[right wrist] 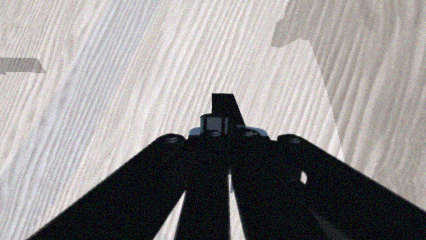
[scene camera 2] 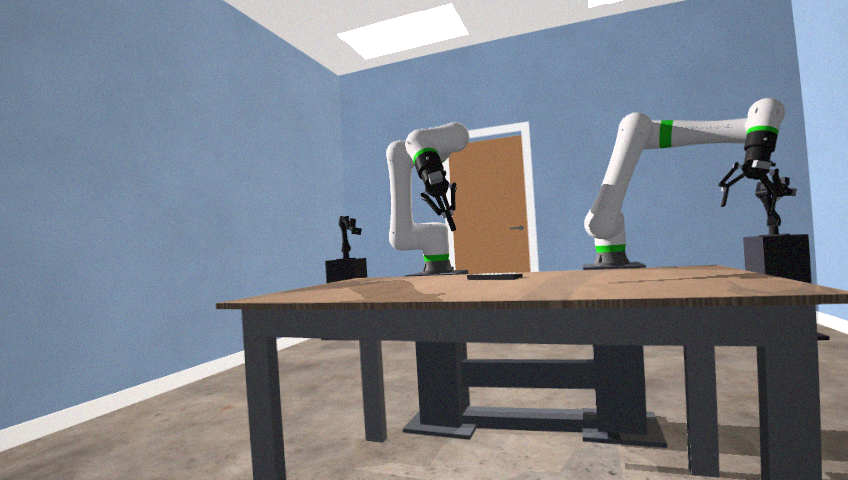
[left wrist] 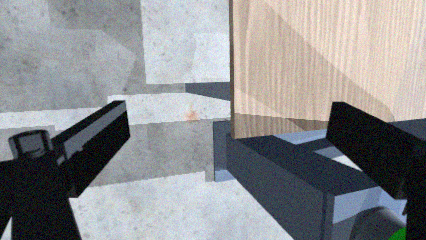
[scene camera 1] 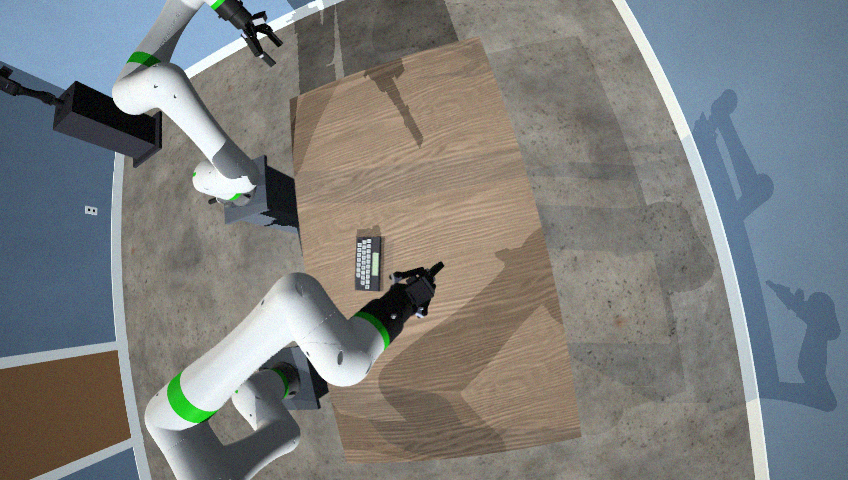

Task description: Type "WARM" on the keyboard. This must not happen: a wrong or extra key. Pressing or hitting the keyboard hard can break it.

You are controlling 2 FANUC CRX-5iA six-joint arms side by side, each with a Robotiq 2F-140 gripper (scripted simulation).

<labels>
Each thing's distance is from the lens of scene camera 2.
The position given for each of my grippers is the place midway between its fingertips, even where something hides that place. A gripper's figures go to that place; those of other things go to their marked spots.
my left gripper (scene camera 2: 746,210): 181 cm
my right gripper (scene camera 2: 453,228): 132 cm
</labels>
